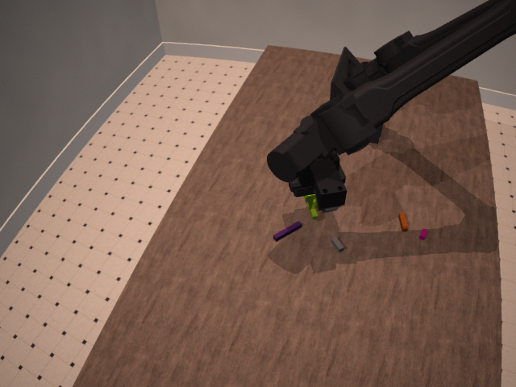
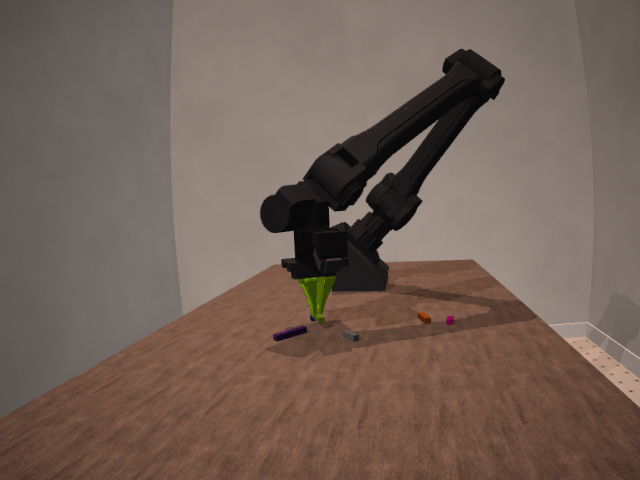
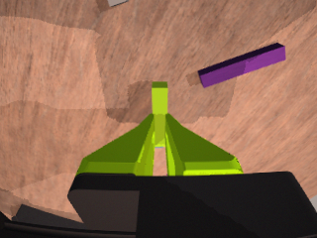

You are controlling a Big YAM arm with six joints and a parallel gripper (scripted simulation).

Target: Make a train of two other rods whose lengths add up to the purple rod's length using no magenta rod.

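Right now the lime rod is 1 cm below my hand. The rest, counted from my hand: grey rod 7 cm ahead, 6 cm to the left, 2 cm below; blue rod 3 cm behind, 2 cm below, 1 cm to the right; purple rod 6 cm ahead, 4 cm to the right, 2 cm below.
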